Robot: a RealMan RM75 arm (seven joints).
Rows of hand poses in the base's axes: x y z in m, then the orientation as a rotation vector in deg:
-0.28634, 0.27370, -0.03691, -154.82, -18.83, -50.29
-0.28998, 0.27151, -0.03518, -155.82, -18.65, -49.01
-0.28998, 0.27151, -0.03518, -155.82, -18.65, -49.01
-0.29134, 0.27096, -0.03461, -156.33, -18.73, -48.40
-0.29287, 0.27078, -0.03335, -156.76, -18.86, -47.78
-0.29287, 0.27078, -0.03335, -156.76, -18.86, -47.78
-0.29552, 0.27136, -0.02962, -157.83, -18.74, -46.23
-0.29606, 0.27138, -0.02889, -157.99, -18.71, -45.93
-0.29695, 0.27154, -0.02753, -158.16, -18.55, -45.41
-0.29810, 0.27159, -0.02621, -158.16, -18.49, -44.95
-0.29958, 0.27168, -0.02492, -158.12, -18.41, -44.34
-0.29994, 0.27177, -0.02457, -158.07, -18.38, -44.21
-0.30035, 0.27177, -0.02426, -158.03, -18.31, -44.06
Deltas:
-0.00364, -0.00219, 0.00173, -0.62, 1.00, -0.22
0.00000, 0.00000, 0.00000, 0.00, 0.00, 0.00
-0.00136, -0.00055, 0.00057, -0.38, 0.46, -0.02
-0.00153, -0.00018, 0.00126, -0.32, 0.45, 0.04
0.00000, 0.00000, 0.00000, 0.00, 0.00, 0.00
-0.00265, 0.00058, 0.00373, -0.68, 1.17, -0.17
-0.00054, 0.00002, 0.00073, -0.09, 0.22, -0.02
-0.00089, 0.00016, 0.00136, -0.03, 0.38, -0.07
-0.00115, 0.00005, 0.00132, 0.09, 0.32, 0.03
-0.00148, 0.00009, 0.00129, 0.16, 0.42, 0.06
-0.00036, 0.00009, 0.00035, 0.08, 0.09, 0.02
-0.00041, 0.00000, 0.00031, 0.08, 0.11, -0.01

